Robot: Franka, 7 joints.
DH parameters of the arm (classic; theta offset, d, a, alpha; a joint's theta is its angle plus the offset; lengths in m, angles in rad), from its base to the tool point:
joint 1: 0 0.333 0 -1.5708
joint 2: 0 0 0 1.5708
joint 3: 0 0.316 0.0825 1.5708
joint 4: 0 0 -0.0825 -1.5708
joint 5: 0 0.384 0 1.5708
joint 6: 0 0 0.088 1.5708
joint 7: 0 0.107 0 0
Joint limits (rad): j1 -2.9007..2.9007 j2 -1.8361..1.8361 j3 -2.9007..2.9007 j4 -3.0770..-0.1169 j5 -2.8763..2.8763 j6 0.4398..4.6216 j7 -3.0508..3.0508
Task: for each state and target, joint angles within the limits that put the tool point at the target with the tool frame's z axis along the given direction. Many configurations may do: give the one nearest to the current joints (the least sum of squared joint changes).
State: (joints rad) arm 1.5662 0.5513 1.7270 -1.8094 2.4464 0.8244 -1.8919
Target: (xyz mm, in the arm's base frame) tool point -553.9 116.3 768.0 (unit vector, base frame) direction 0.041 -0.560 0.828
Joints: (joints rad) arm 1.6135 0.3195 1.4036 -1.6046 2.2307 1.4008 -1.8919
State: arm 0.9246 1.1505 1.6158 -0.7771 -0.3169 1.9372 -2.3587
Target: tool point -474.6 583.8 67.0 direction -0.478 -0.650 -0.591
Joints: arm 1.8059 1.7339 1.2547 -0.5945 -0.4614 1.6691 -2.3587
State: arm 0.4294 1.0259 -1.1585 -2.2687 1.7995 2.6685 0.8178
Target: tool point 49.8 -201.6 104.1 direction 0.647 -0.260 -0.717
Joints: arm 0.0295 0.5195 -1.1373 -3.0658 2.2817 1.9309 0.8178
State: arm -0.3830 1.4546 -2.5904 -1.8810 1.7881 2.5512 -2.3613
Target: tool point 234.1 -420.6 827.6 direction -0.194 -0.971 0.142
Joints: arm -0.1968 1.5519 -2.5288 -1.7232 1.7158 2.3147 -2.3613
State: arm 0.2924 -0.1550 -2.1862 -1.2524 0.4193 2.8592 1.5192
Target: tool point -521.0 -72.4 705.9 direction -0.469 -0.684 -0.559
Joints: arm -0.2138 0.2339 -2.9007 -1.8044 0.9366 2.0786 1.5192
